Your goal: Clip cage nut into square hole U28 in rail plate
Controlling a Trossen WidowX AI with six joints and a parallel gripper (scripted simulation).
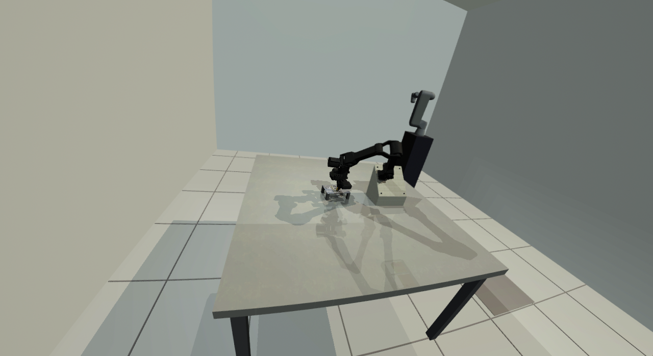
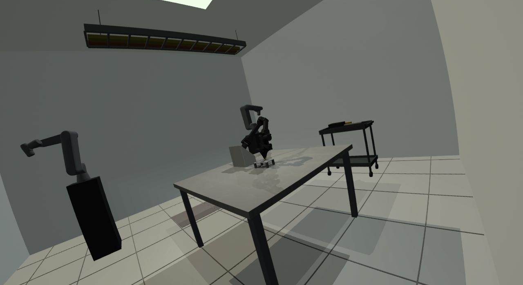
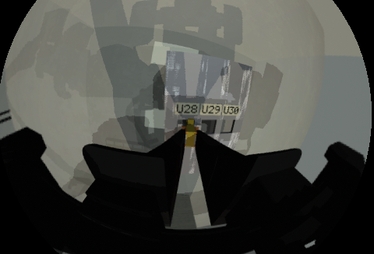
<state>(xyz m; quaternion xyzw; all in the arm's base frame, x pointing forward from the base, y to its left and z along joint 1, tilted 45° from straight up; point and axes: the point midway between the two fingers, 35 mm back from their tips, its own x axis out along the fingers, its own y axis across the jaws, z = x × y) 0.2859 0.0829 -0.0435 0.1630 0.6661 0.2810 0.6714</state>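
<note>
Now: gripper tip 1 cm above the cage nut.
</note>
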